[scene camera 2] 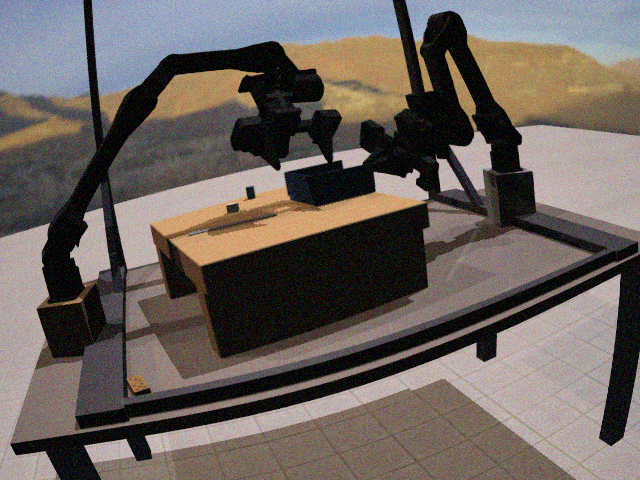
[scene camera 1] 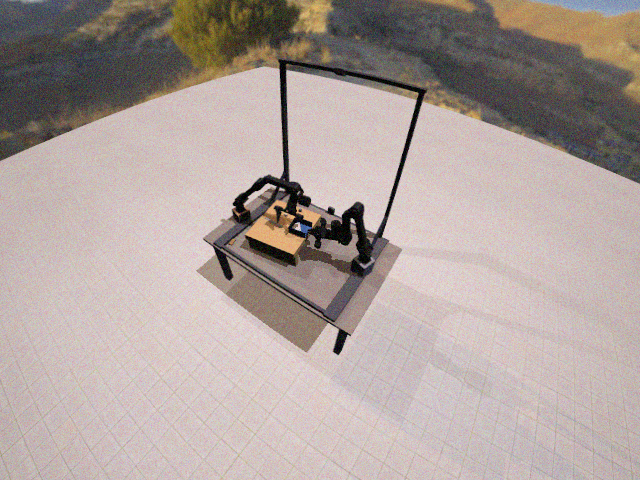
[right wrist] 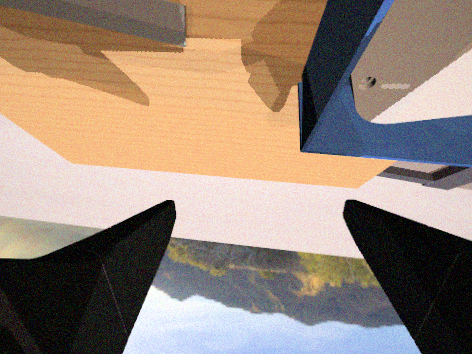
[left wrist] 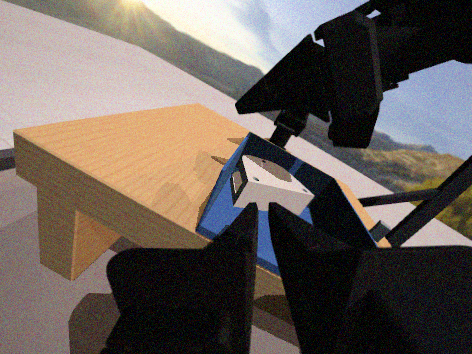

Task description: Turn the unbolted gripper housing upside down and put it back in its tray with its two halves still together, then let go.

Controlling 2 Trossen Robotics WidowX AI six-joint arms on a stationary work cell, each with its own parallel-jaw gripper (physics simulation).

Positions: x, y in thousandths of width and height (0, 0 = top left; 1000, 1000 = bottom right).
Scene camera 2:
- left gripper: 571, 347
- right gripper: 477, 345
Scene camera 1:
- wooden block: 413, 493
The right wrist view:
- right gripper: 550, 586
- wooden block: 480, 298
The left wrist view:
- left gripper: 556, 592
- right gripper: 518, 290
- wooden block: 312, 496
